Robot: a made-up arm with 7 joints. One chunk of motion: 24 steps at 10 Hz.
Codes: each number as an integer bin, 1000 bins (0 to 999) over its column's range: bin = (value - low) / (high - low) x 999, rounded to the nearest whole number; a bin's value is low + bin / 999 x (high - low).
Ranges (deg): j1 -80.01..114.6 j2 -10..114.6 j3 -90.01..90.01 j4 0..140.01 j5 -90.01..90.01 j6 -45.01..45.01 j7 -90.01..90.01
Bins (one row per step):
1: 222 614 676 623 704 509 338
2: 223 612 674 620 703 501 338
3: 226 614 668 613 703 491 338
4: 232 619 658 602 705 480 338
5: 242 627 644 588 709 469 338
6: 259 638 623 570 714 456 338
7: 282 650 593 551 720 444 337
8: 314 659 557 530 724 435 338
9: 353 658 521 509 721 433 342
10: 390 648 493 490 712 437 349
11: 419 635 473 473 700 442 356
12: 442 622 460 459 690 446 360
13: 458 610 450 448 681 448 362
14: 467 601 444 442 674 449 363
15: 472 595 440 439 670 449 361
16: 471 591 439 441 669 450 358
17: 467 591 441 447 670 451 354
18: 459 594 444 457 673 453 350
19: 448 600 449 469 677 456 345
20: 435 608 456 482 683 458 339
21: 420 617 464 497 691 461 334
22: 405 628 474 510 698 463 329
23: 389 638 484 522 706 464 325
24: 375 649 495 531 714 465 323
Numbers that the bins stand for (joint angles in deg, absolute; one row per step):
1: -36.76 66.58 31.81 87.31 36.85 0.86 -29.10
2: -36.57 66.33 31.44 86.89 36.67 0.14 -29.10
3: -35.98 66.58 30.36 85.91 36.67 -0.77 -29.10
4: -34.82 67.20 28.56 84.37 37.03 -1.76 -29.10
5: -32.87 68.20 26.04 82.41 37.75 -2.75 -29.10
6: -29.56 69.57 22.25 79.89 38.65 -3.92 -29.10
7: -25.08 71.07 16.85 77.22 39.73 -5.00 -29.28
8: -18.84 72.19 10.36 74.28 40.45 -5.81 -29.10
9: -11.24 72.07 3.87 71.34 39.91 -5.99 -28.38
10: -4.04 70.82 -1.17 68.67 38.29 -5.63 -27.12
11: 1.61 69.20 -4.78 66.29 36.13 -5.18 -25.86
12: 6.09 67.58 -7.12 64.33 34.33 -4.82 -25.14
13: 9.21 66.08 -8.92 62.79 32.71 -4.64 -24.78
14: 10.96 64.96 -10.00 61.95 31.44 -4.55 -24.60
15: 11.94 64.21 -10.72 61.53 30.72 -4.55 -24.96
16: 11.74 63.71 -10.90 61.81 30.54 -4.46 -25.50
17: 10.96 63.71 -10.54 62.65 30.72 -4.37 -26.22
18: 9.41 64.09 -10.00 64.05 31.26 -4.19 -26.94
19: 7.26 64.83 -9.10 65.73 31.99 -3.92 -27.84
20: 4.73 65.83 -7.84 67.55 33.07 -3.74 -28.92
21: 1.81 66.96 -6.40 69.65 34.51 -3.47 -29.82
22: -1.11 68.33 -4.60 71.48 35.77 -3.29 -30.72
23: -4.23 69.57 -2.79 73.16 37.21 -3.20 -31.44
24: -6.96 70.95 -0.81 74.42 38.65 -3.11 -31.81

